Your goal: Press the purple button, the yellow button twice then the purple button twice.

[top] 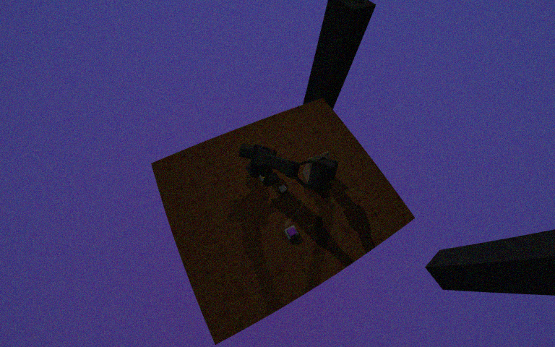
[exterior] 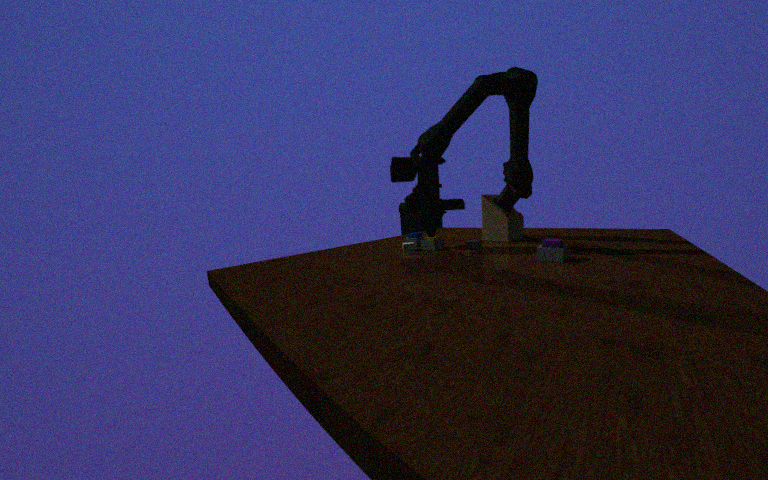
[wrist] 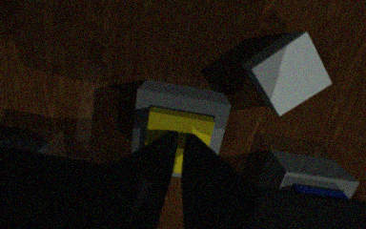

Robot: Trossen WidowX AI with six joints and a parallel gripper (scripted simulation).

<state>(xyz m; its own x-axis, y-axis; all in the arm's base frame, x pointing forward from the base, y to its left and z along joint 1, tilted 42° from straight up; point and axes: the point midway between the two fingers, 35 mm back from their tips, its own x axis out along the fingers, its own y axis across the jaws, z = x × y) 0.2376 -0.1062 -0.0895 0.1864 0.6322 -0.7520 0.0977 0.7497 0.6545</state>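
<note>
My gripper tip is now 10 mm above the yellow button. From my gripper tip the other things lie so: purple button 300 mm to the left, 50 mm ahead; grey block 60 mm to the right, 30 mm ahead, 20 mm below; blue button 80 mm to the right, 50 mm behind.
</note>
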